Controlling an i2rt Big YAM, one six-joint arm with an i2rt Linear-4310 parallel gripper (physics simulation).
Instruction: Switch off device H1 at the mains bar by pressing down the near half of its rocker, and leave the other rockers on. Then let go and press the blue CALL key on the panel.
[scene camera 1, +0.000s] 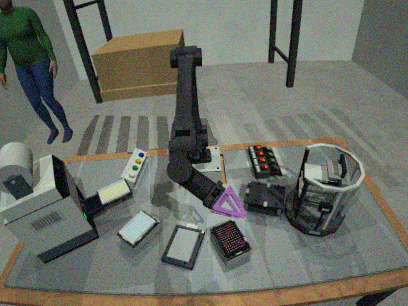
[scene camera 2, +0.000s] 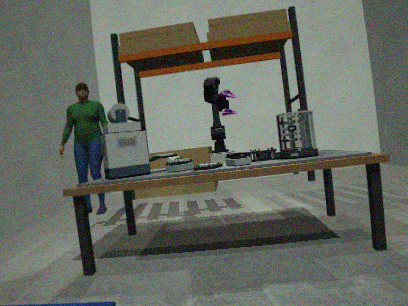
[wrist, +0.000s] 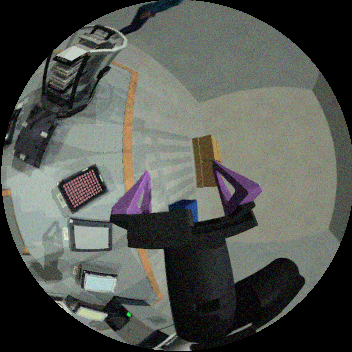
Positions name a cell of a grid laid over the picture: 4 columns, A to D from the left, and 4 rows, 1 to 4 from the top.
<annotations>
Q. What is my gripper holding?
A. Nothing.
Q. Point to a round caged device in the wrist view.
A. B1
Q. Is my gripper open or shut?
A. Open.
</annotations>
